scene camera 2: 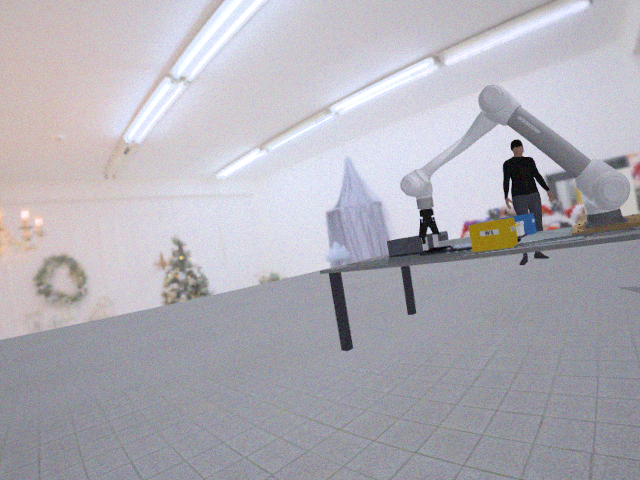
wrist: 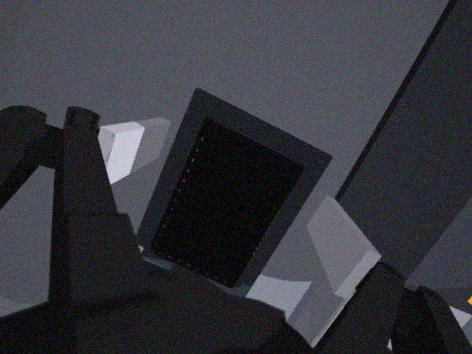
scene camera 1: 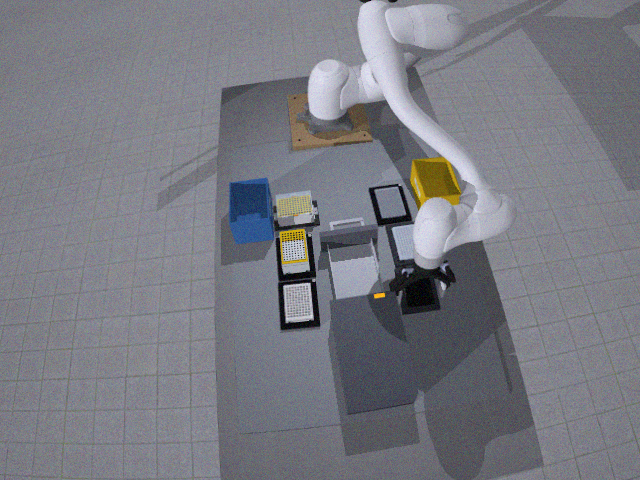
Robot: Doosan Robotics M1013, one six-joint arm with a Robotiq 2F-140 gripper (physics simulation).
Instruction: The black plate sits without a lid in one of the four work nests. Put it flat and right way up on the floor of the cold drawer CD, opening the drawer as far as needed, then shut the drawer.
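Places are measured from the arm's base along level axes (x left, y back, z up), in millimetres.
Pixels of known places: gripper, between the fingertips: (scene camera 2: pixel 431 248) (wrist: pixel 242 176) (scene camera 1: pixel 419 296); arm's base, origin of its link: (scene camera 2: pixel 604 223) (scene camera 1: pixel 328 117).
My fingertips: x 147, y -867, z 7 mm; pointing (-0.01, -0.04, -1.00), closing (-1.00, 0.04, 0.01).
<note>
Ahead of a thing's pixels: the offset from my fingertips to its top centre. "*": to the spot under its first point.
The black plate @(dx +4, dy +37, dz +0 mm) (scene camera 1: pixel 419 293) (wrist: pixel 225 205) lies flat, without a lid, in a black nest @(* dx +0, dy -45, dz -17 mm) (scene camera 1: pixel 422 311) (wrist: pixel 314 161) to the right of the drawer cabinet in scene camera 1. My gripper (scene camera 1: pixel 424 282) (scene camera 2: pixel 429 238) (wrist: pixel 242 176) is open and empty above the plate, pointing down. In the wrist view its pale finger pads show on both sides of the plate; their exact height above it is hard to tell. The cold drawer @(* dx -185, dy +114, dz -8 mm) (scene camera 1: pixel 354 276) stands pulled out of its dark cabinet @(* dx -191, dy -193, dz +76 mm) (scene camera 1: pixel 372 356), with its pale floor showing and its handle @(* dx -179, dy +284, dz +45 mm) (scene camera 1: pixel 346 223) toward the robot base.
A nest with a white plate @(* dx -5, dy +210, dz -2 mm) (scene camera 1: pixel 402 241) and a black frame with a pale middle @(dx -6, dy +385, dz -8 mm) (scene camera 1: pixel 374 205) stand on the gripper's side. A yellow bin @(dx +156, dy +385, dz +94 mm) (scene camera 1: pixel 434 180) (scene camera 2: pixel 493 235) and a blue bin @(dx -486, dy +407, dz +94 mm) (scene camera 1: pixel 251 227) stand nearer the base. Across the drawer are a yellow-white plate @(dx -360, dy +229, dz +50 mm) (scene camera 1: pixel 293 248) and a white plate @(dx -372, dy +55, dz +0 mm) (scene camera 1: pixel 298 302).
</note>
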